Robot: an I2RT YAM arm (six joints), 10 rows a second.
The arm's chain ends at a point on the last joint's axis. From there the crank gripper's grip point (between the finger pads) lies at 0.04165 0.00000 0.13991 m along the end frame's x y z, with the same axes.
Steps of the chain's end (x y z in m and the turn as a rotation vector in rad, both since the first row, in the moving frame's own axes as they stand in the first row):
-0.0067, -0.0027, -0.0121, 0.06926, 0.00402, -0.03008
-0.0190, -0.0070, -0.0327, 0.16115, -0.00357, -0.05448
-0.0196, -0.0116, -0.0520, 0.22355, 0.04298, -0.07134
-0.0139, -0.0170, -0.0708, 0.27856, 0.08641, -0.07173
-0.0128, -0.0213, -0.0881, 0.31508, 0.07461, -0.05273
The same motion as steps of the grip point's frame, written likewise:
-0.0063, -0.0136, -0.0126, 0.06926, 0.00402, -0.03008
-0.0202, -0.0317, -0.0345, 0.16115, -0.00357, -0.05448
-0.0149, -0.0455, -0.0577, 0.22355, 0.04298, -0.07134
-0.0036, -0.0583, -0.0807, 0.27856, 0.08641, -0.07173
-0.0039, -0.0665, -0.0988, 0.31508, 0.07461, -0.05273

